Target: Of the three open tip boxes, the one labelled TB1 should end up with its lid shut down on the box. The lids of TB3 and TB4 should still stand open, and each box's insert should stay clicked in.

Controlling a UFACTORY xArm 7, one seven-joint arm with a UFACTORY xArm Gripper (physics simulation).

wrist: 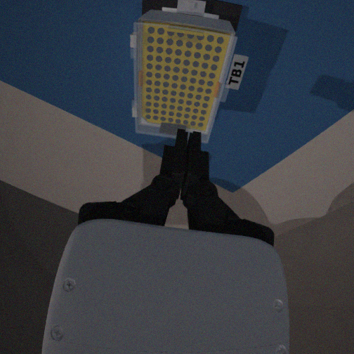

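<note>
The box TB1 (152, 131) is at the upper middle of the wrist view, with its white label (238, 72) on the right. Its yellow insert (178, 77) with rows of round holes sits inside and looks level. A clear lid (135, 75) shows as a see-through outline around and over the insert; whether it is fully down on the box is hard to tell from above. My gripper (185, 144) is shut and empty, its fingertips over or against the near end of the box; contact cannot be told. TB3 and TB4 do not show.
A white latch-like part (191, 6) and a dark piece (231, 11) are at the far end of the box. The box stands on a blue mat (60, 45) with a pale surface (65, 135) around its near edges. Dark shadows fall on the mat at the right.
</note>
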